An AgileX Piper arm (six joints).
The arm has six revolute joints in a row. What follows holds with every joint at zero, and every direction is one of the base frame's. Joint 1 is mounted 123 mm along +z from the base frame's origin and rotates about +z. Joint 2 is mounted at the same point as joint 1 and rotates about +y. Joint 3 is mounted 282.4 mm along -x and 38.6 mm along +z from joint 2 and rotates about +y. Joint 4 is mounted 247.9 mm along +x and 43.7 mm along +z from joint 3 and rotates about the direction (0.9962, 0, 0.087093). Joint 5 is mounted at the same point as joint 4 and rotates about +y. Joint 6 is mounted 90.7 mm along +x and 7.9 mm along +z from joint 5 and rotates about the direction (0.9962, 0, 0.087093). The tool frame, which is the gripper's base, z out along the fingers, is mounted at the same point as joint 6; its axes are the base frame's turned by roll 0, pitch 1.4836 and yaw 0 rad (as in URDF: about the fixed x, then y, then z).
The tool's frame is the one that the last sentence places.
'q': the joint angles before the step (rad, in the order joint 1, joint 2, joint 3, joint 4, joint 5, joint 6). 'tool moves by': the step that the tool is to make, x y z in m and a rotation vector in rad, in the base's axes. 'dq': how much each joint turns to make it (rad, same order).
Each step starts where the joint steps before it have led.
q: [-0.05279 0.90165 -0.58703 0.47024 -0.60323 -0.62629]
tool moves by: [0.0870 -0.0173 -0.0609 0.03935 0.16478 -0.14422]
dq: [-0.00018 0.43283 -0.07875 0.09879 -0.22189 -0.01791]
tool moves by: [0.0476 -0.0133 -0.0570 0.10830 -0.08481 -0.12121]
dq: [0.00194 0.32624 -0.06714 0.04913 -0.29185 0.20786]
